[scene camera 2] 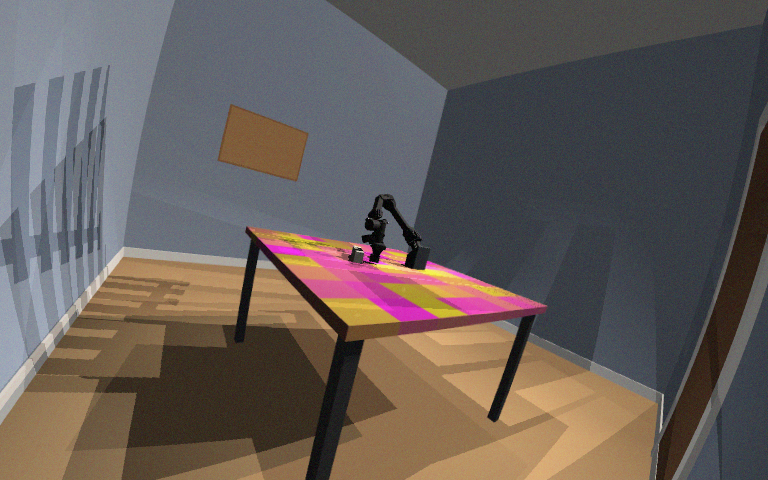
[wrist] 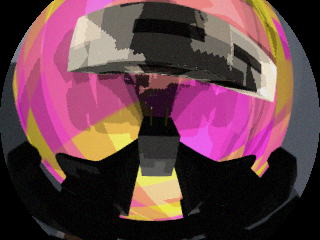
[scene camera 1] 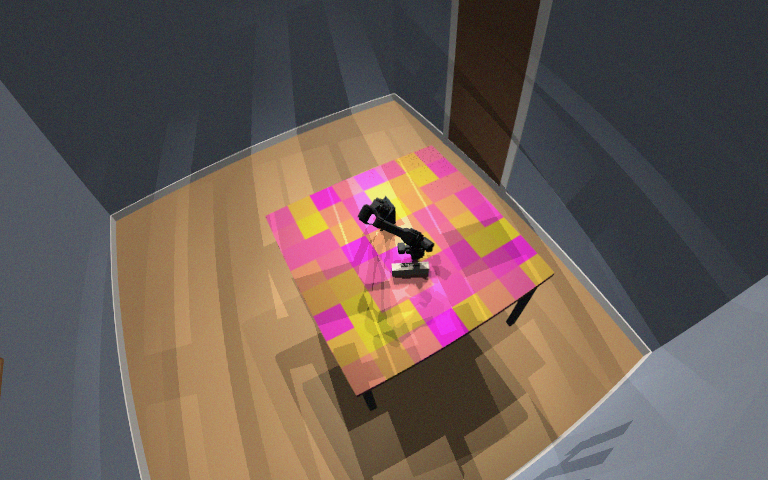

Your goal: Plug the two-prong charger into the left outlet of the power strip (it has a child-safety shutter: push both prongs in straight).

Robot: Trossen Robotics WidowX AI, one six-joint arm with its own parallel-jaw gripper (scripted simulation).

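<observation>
In the wrist view, the gripper [wrist: 156,141] carries a charger [wrist: 159,139].
</observation>
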